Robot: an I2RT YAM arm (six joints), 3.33 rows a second.
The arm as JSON. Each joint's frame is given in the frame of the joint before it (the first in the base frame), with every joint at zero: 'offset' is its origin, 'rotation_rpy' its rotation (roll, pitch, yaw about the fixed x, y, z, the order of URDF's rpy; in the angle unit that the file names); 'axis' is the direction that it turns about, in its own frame. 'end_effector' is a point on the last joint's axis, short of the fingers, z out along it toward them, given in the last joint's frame.
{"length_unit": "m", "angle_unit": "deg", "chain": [
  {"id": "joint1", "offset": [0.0, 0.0, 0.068], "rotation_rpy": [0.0, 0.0, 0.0], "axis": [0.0, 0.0, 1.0]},
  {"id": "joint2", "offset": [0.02, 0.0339, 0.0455], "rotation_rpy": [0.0, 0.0, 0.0], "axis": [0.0, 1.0, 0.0]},
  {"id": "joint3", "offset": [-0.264, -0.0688, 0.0], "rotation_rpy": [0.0, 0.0, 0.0], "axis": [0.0, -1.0, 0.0]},
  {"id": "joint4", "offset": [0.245, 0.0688, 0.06], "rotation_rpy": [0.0, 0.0, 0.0], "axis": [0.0, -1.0, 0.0]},
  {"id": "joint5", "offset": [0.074, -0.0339, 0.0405], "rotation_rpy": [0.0, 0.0, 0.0], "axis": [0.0, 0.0, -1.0]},
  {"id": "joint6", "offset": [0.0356, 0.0, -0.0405], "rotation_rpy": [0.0, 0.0, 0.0], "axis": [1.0, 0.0, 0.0]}
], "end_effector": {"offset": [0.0, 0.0, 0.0], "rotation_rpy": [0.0, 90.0, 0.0]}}
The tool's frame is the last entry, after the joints.
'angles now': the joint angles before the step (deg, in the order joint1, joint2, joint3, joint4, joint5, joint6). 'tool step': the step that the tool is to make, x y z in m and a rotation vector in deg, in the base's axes. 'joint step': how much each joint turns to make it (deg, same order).
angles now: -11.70 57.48 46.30 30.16 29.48 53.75
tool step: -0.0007 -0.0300 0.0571 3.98 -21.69 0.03
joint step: -7.46 5.41 10.43 8.55 -2.48 13.42
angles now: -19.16 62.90 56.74 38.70 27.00 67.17
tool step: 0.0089 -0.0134 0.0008 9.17 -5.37 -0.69
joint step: -1.65 2.80 3.09 -3.70 4.55 10.85
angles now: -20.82 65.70 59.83 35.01 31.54 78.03
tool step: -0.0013 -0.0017 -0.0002 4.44 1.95 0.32
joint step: -0.36 -0.72 1.65 -7.91 0.93 3.99
